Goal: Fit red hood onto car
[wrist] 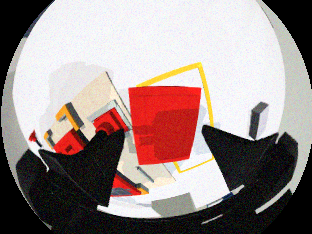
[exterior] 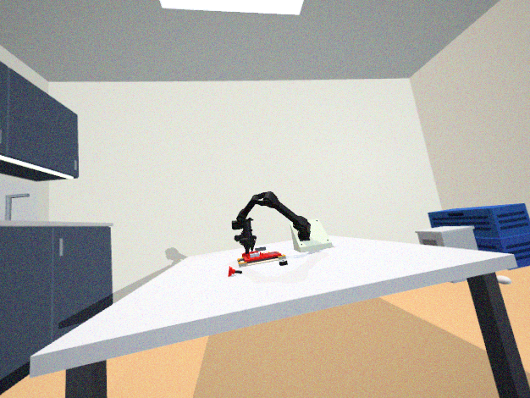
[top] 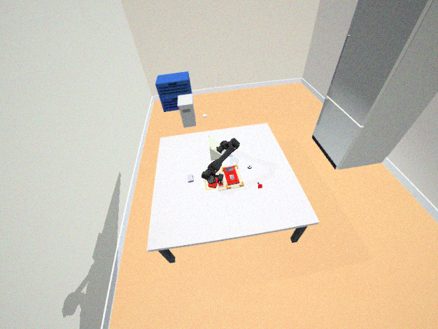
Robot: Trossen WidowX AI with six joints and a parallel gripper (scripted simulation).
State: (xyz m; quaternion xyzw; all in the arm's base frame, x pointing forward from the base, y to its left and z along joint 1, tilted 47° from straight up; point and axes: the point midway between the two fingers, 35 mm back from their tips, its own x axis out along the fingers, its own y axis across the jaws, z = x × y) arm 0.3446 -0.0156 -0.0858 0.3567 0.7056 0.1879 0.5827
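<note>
My gripper tip is now 1 cm above the red hood. Also, from my gripper tip: jig: 16 cm to the left, 5 cm behind, 1 cm below; black wheel: 35 cm to the left, 16 cm behind, 2 cm below.
</note>
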